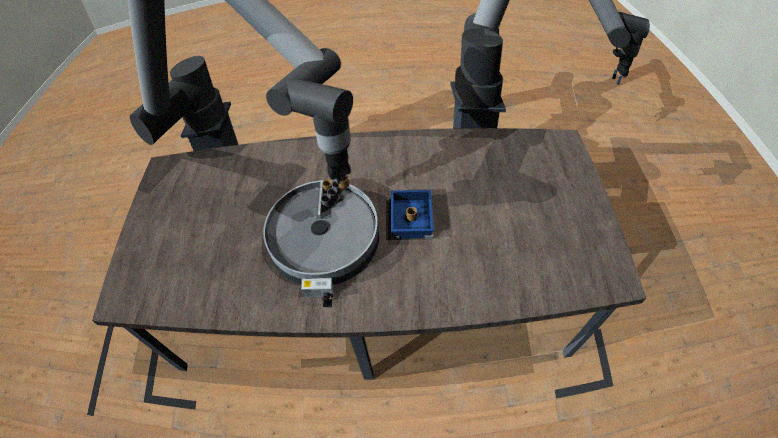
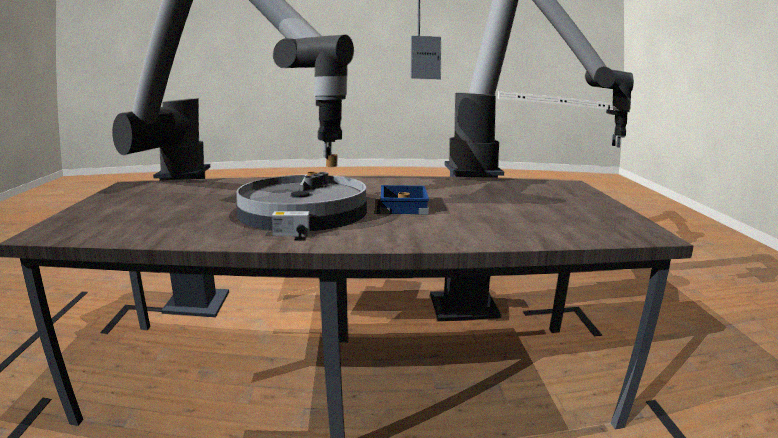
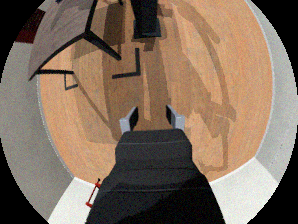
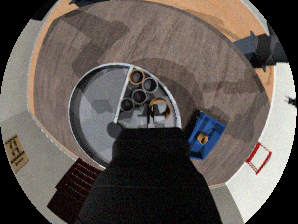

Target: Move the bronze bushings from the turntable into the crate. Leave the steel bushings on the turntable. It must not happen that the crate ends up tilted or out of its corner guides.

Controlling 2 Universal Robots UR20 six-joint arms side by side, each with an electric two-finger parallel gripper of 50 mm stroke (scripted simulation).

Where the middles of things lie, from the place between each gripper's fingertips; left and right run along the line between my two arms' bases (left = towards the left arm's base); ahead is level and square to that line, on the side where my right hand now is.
Scene:
The blue crate (image 1: 420,199) lies 7 cm ahead of my right hand (image 2: 327,157), 25 cm to the left of it and 14 cm below it.
The blue crate lies 780 mm ahead of my left hand, 1230 mm to the right of it and 140 mm below it.

